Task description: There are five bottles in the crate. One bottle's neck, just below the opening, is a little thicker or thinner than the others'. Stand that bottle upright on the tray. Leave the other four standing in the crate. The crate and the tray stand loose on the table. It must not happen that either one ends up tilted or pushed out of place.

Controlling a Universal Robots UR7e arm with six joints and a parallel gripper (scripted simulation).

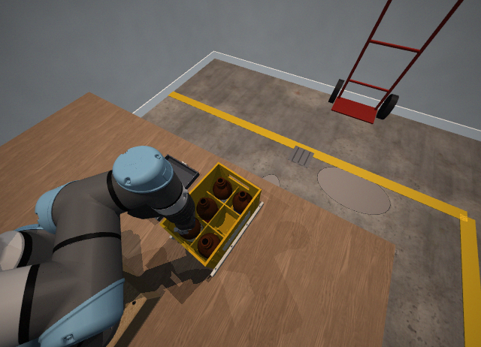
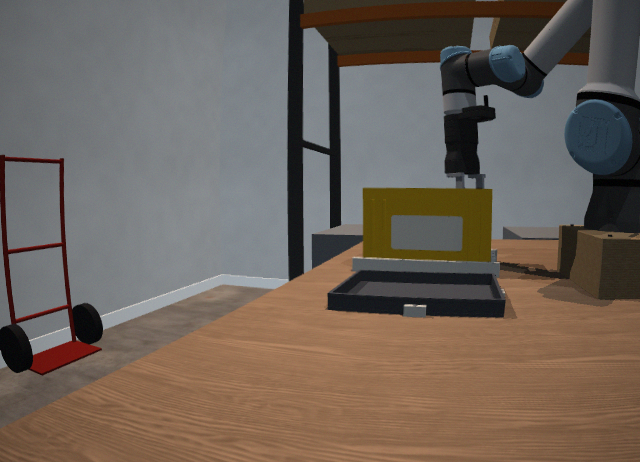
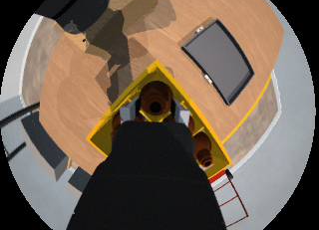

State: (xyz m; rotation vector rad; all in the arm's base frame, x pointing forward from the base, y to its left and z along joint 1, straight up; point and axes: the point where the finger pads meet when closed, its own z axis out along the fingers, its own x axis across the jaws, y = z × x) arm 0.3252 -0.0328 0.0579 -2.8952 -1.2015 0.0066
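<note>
The glass bottle lies 9 cm to the right of my hand and 7 cm below it. Also, from my hand: dark tray: 25 cm to the left, 15 cm below, 6 cm ahead; yellow crate: 9 cm ahead, 8 cm below, 5 cm to the right.
</note>
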